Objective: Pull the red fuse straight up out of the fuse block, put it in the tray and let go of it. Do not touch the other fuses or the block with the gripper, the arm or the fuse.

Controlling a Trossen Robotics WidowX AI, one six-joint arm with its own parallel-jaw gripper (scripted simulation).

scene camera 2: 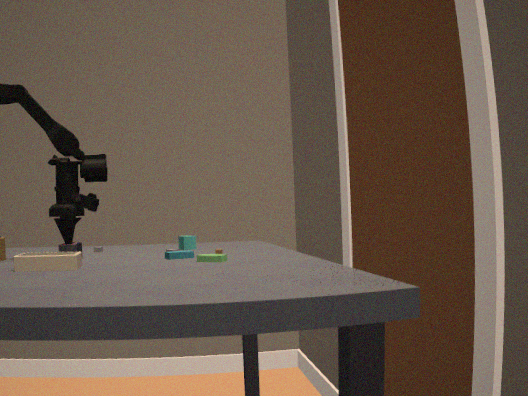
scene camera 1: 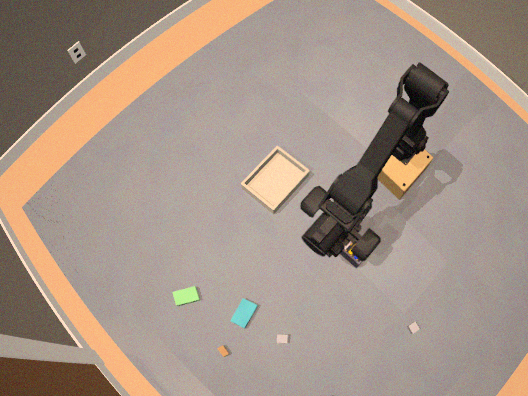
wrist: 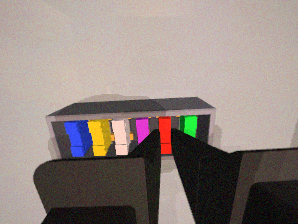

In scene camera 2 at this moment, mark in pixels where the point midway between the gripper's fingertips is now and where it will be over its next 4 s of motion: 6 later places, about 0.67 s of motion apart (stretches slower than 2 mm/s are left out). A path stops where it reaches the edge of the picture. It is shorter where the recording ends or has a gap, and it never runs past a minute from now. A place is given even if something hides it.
My gripper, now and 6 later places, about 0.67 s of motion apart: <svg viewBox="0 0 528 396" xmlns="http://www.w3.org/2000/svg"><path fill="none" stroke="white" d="M69 246L68 242L68 238L68 234L67 230L67 222L66 220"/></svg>
